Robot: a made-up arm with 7 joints. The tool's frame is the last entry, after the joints. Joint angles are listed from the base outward.
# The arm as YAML. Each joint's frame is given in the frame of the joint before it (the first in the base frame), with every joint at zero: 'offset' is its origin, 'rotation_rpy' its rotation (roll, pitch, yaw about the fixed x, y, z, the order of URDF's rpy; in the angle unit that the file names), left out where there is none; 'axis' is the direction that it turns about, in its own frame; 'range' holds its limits. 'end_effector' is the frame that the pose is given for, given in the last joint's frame.
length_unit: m
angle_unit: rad
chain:
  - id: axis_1
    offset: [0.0, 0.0, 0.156]
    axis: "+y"
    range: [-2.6, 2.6]
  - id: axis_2
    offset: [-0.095, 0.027, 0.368]
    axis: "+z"
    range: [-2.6, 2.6]
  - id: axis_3
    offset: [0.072, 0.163, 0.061]
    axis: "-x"
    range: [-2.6, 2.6]
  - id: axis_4
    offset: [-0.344, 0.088, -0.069]
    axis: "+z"
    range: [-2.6, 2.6]
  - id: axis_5
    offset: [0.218, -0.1, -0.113]
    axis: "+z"
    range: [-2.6, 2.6]
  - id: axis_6
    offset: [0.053, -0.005, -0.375]
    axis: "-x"
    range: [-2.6, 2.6]
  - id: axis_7
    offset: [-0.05, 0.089, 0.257]
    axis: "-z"
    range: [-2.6, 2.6]
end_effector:
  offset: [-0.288, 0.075, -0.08]
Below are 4 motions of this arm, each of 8 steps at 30 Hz.
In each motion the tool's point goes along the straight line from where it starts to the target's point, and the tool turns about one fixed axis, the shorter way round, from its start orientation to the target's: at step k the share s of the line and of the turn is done. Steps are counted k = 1, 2, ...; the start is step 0. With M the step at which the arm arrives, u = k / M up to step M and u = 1 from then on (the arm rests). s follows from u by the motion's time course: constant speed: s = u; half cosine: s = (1 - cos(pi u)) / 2; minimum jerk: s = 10 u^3 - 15 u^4 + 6 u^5.
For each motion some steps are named. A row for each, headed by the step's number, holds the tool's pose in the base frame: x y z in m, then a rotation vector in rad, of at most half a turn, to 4 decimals.
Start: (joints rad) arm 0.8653 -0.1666 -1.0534 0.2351 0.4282 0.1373 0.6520
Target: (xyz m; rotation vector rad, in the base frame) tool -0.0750 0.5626 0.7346 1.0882 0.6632 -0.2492
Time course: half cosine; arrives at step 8
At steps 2, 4, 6, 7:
2: 0.0363 0.6916 0.6991 0.8301 0.6431 -0.5266
4: -0.0098 0.6382 0.7138 0.9388 0.6532 -0.4136
6: -0.0559 0.5847 0.7285 1.0450 0.6608 -0.2979
7: -0.0700 0.5684 0.7330 1.0770 0.6626 -0.2619

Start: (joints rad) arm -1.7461 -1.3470 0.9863 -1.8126 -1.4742 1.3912 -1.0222
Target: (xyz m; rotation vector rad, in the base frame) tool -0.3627 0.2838 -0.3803 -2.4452 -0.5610 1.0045
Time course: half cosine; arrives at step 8
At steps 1, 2, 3, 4, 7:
1: -0.3459 0.1853 -0.3824 -2.5585 -0.4462 1.3250
2: -0.3478 0.1964 -0.3822 -2.5474 -0.4602 1.2880
3: -0.3506 0.2130 -0.3818 -2.5300 -0.4808 1.2332
4: -0.3540 0.2326 -0.3814 -2.5081 -0.5041 1.1691
7: -0.3620 0.2799 -0.3804 -2.4503 -0.5569 1.0169

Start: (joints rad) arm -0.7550 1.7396 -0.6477 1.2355 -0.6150 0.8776 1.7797
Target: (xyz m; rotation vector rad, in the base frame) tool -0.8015 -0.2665 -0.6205 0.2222 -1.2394 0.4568
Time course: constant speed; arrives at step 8
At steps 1, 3, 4, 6, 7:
1: -0.9722 -0.3467 -0.4756 0.2806 -0.9145 0.5569
3: -0.9235 -0.3238 -0.5170 0.2647 -1.0078 0.5298
4: -0.8991 -0.3123 -0.5377 0.2565 -1.0544 0.5158
6: -0.8503 -0.2894 -0.5791 0.2397 -1.1471 0.4869
7: -0.8259 -0.2780 -0.5998 0.2310 -1.1933 0.4720

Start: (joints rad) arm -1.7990 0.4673 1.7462 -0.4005 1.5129 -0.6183 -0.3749
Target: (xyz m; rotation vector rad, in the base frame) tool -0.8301 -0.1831 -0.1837 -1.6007 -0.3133 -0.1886
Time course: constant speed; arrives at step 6
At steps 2, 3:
2: -0.8125 -0.1851 -0.2127 -1.5182 -0.3378 -0.1758
3: -0.8169 -0.1846 -0.2055 -1.5389 -0.3318 -0.1790

